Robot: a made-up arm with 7 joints. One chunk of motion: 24 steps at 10 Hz.
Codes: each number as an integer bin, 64 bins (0 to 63) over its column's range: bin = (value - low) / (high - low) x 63, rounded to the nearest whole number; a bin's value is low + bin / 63 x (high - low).
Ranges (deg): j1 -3.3..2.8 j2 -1.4..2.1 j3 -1..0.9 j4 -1..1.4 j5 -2.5..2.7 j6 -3.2..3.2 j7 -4.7..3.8
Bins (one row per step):
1: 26 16 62 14 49 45 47
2: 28 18 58 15 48 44 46
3: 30 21 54 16 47 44 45
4: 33 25 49 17 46 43 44
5: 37 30 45 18 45 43 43
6: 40 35 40 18 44 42 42
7: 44 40 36 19 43 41 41
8: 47 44 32 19 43 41 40
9: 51 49 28 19 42 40 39
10: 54 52 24 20 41 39 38
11: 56 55 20 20 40 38 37
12: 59 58 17 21 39 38 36
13: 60 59 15 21 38 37 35
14: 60 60 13 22 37 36 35
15: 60 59 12 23 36 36 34
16: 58 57 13 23 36 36 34
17: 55 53 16 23 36 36 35
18: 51 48 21 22 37 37 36
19: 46 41 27 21 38 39 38
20: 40 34 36 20 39 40 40
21: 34 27 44 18 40 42 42
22: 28 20 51 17 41 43 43
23: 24 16 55 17 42 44 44
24: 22 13 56 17 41 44 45
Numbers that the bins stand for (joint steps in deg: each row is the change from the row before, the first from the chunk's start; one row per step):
1: -0.783 -0.511 0.870 -0.467 1.544 1.371 1.641
2: -0.589 -0.400 0.749 -0.429 1.462 1.270 1.506
3: -0.395 -0.233 0.629 -0.390 1.379 1.270 1.371
4: -0.105 -0.011 0.478 -0.352 1.297 1.168 1.237
5: 0.283 0.267 0.357 -0.314 1.214 1.168 1.102
6: 0.573 0.544 0.206 -0.314 1.132 1.067 0.967
7: 0.960 0.822 0.086 -0.276 1.049 0.965 0.832
8: 1.251 1.044 -0.035 -0.276 1.049 0.965 0.697
9: 1.638 1.322 -0.156 -0.276 0.967 0.863 0.562
10: 1.929 1.489 -0.276 -0.238 0.884 0.762 0.427
11: 2.122 1.656 -0.397 -0.238 0.802 0.660 0.292
12: 2.413 1.822 -0.487 -0.200 0.719 0.660 0.157
13: 2.510 1.878 -0.548 -0.200 0.637 0.559 0.022
14: 2.510 1.933 -0.608 -0.162 0.554 0.457 0.022
15: 2.510 1.878 -0.638 -0.124 0.471 0.457 -0.113
16: 2.316 1.767 -0.608 -0.124 0.471 0.457 -0.113
17: 2.025 1.544 -0.517 -0.124 0.471 0.457 0.022
18: 1.638 1.267 -0.367 -0.162 0.554 0.559 0.157
19: 1.154 0.878 -0.186 -0.200 0.637 0.762 0.427
20: 0.573 0.489 0.086 -0.238 0.719 0.863 0.697
21: -0.008 0.100 0.327 -0.314 0.802 1.067 0.967
22: -0.589 -0.289 0.538 -0.352 0.884 1.168 1.102
23: -0.976 -0.511 0.659 -0.352 0.967 1.270 1.237
24: -1.170 -0.678 0.689 -0.352 0.884 1.270 1.371

